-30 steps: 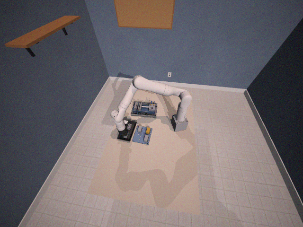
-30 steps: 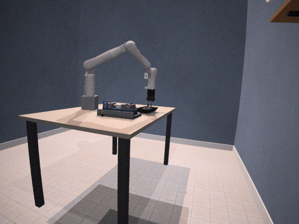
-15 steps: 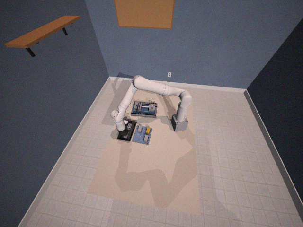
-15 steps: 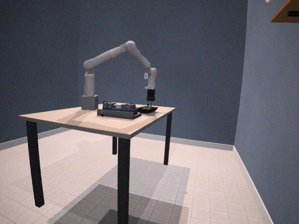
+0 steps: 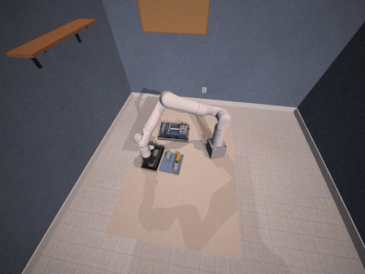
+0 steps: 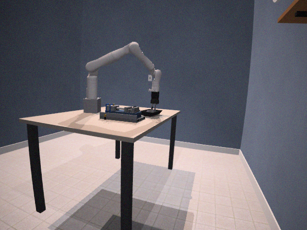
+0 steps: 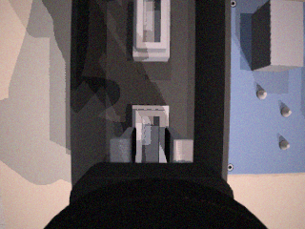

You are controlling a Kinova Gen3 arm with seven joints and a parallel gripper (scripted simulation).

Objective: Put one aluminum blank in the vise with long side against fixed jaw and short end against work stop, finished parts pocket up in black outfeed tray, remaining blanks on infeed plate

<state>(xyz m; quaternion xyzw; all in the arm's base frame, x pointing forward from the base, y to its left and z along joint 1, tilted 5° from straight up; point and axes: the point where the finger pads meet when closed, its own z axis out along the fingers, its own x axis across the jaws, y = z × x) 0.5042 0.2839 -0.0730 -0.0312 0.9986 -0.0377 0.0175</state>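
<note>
My hand is 210 mm past the yellow brass blank, 110 mm to the left of it and 30 mm above it. Round my hand: vise: 70 mm behind, 380 mm to the right, 20 mm below.
</note>
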